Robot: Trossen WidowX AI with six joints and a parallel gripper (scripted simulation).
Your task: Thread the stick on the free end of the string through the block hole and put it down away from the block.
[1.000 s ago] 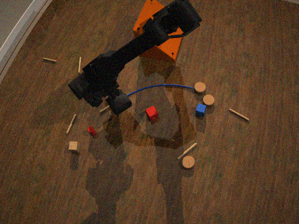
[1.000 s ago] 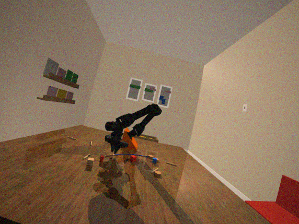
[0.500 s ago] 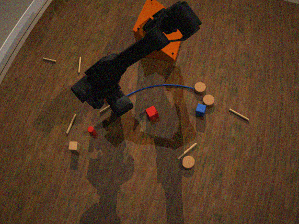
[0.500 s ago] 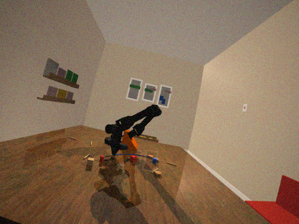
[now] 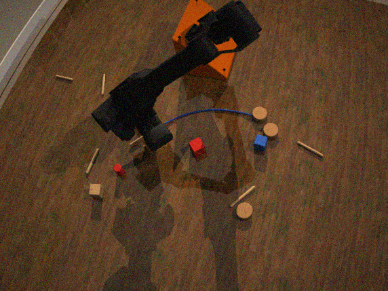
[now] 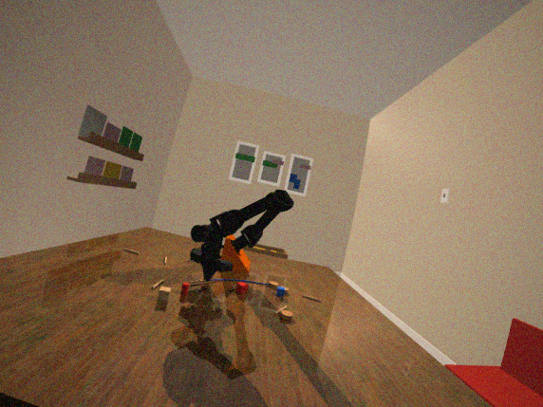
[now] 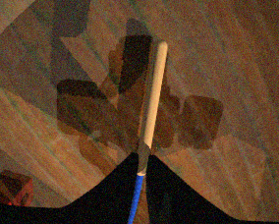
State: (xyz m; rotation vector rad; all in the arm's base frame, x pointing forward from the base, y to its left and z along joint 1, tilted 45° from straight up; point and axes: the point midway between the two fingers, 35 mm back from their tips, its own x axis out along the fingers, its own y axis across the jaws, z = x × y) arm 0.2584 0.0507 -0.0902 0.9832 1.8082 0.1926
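The red cube lies 14 cm to the left of my gripper tip and 1 cm above it. From my gripper tip the other things lie so: thin wooden stick 1 cm ahead, 1 cm to the right; then red cylinder 13 cm ahead, 3 cm to the right, 1 cm above; then wooden cube 21 cm ahead, 6 cm to the right, 1 cm above.
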